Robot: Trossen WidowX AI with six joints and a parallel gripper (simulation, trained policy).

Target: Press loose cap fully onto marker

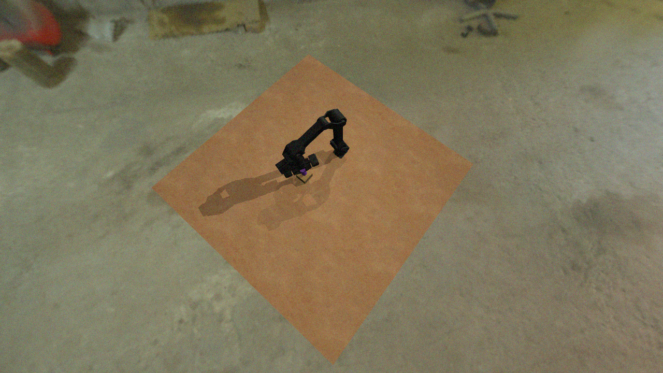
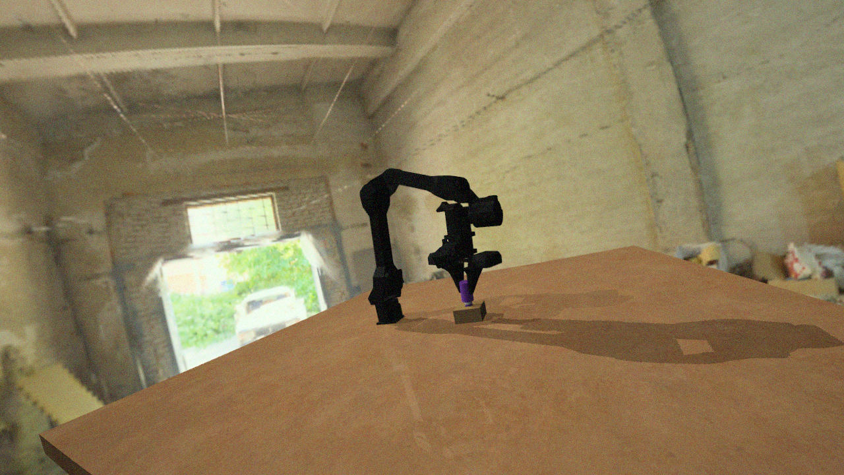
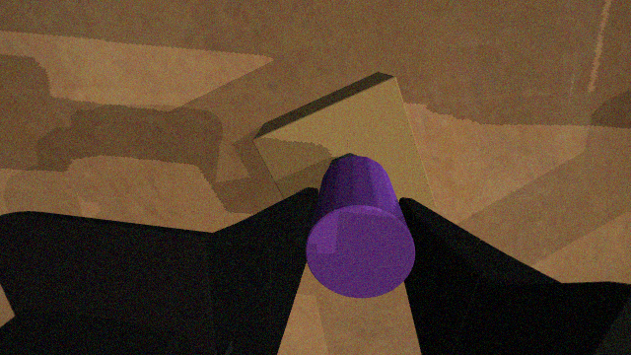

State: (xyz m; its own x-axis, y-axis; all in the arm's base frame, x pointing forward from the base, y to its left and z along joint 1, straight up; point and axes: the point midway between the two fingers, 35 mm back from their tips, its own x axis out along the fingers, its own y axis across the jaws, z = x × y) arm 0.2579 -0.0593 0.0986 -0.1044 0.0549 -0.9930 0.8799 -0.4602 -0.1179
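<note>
The purple cap lies 1 cm above my gripper tip. The rest, counted from my gripper tip: holder block: 5 cm below.
</note>
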